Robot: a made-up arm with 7 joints. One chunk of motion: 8 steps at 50 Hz.
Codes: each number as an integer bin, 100 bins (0 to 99) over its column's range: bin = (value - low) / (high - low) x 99, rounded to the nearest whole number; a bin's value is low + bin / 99 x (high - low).
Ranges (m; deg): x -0.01..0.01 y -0.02..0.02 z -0.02..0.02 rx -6..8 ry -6..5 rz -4..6
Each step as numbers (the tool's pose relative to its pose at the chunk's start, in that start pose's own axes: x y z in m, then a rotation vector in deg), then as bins.
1 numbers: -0.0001 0.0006 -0.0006 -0.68 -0.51 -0.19
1 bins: 49 51 48 38 49 38
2 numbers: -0.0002 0.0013 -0.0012 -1.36 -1.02 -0.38
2 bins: 49 53 47 33 45 36
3 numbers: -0.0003 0.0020 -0.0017 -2.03 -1.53 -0.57
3 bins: 48 54 45 28 40 34
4 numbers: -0.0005 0.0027 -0.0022 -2.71 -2.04 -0.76
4 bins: 47 56 44 23 36 32
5 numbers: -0.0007 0.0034 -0.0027 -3.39 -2.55 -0.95
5 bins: 46 58 43 18 31 30
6 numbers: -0.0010 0.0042 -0.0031 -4.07 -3.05 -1.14
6 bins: 45 60 42 14 27 28
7 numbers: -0.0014 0.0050 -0.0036 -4.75 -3.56 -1.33
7 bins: 43 62 41 9 22 26
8 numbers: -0.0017 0.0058 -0.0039 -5.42 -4.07 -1.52
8 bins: 41 64 40 4 17 25
